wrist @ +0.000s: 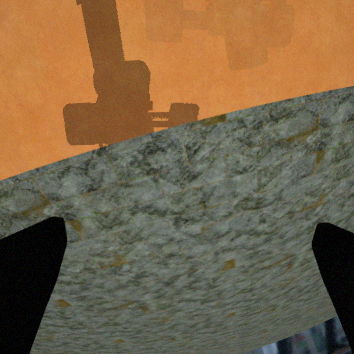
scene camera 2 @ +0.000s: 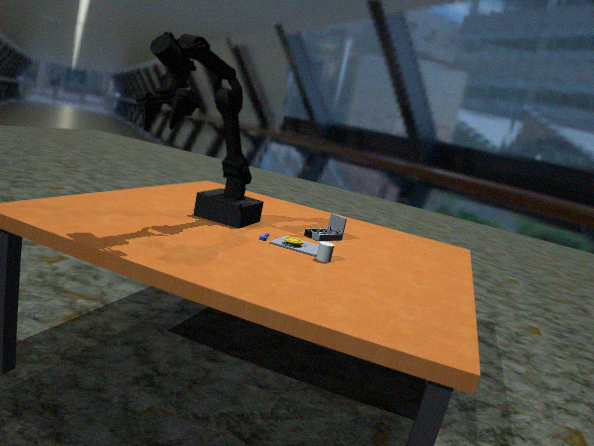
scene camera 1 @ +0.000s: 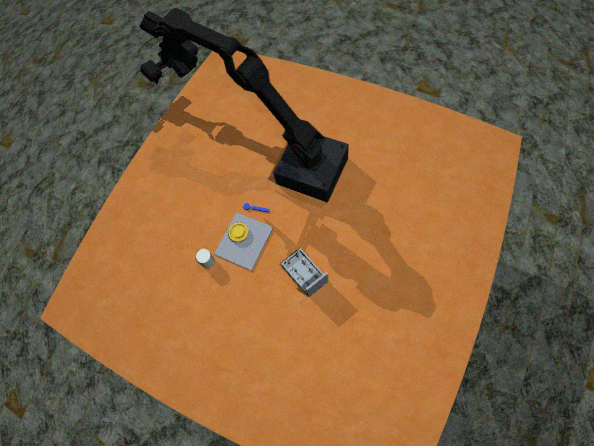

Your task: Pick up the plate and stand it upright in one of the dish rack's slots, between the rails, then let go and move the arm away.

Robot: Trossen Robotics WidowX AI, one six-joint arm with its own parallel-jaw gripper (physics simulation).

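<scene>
The yellow plate (scene camera 1: 238, 232) (scene camera 2: 293, 241) lies flat on a grey square board (scene camera 1: 252, 253) (scene camera 2: 307, 248). The grey dish rack (scene camera 1: 316, 284) (scene camera 2: 337, 226) stands on the table a little apart from the board, with short pegs on its base and an upright panel at one end. My gripper (scene camera 1: 167, 75) (scene camera 2: 161, 120) (wrist: 194, 235) is open and empty. It hangs high in the air near the table's edge, well away from the plate and the rack. The wrist view shows neither plate nor rack.
A white cylinder (scene camera 1: 204, 258) (scene camera 2: 325, 252) stands upright beside the board. A small blue spoon-like object (scene camera 1: 259, 209) (scene camera 2: 264, 236) lies on the table between the board and the arm's black base (scene camera 1: 305, 180) (scene camera 2: 225, 210). The orange table (scene camera 1: 250, 350) (scene camera 2: 300, 280) (wrist: 40, 75) carries them all.
</scene>
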